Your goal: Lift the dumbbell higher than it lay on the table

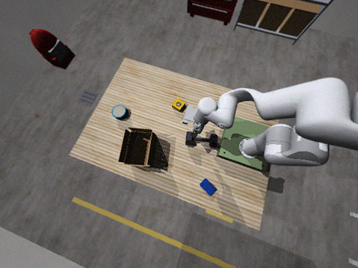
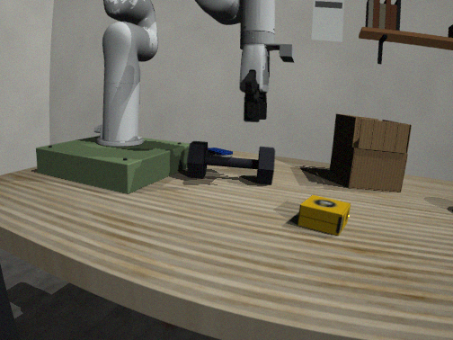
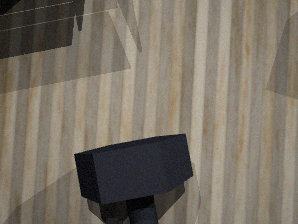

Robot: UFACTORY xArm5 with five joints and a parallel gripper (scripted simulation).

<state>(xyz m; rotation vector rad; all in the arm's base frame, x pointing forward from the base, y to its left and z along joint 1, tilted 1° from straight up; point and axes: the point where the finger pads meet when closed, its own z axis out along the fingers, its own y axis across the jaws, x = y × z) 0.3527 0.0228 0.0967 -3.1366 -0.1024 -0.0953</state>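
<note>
My gripper is now 12 cm above the dumbbell, 6 cm past it and 2 cm to the right of it. The rest, counted from my hand: blue block: 29 cm to the left, 19 cm behind, 14 cm below; brown crate: 27 cm ahead, 22 cm to the left, 9 cm below.
</note>
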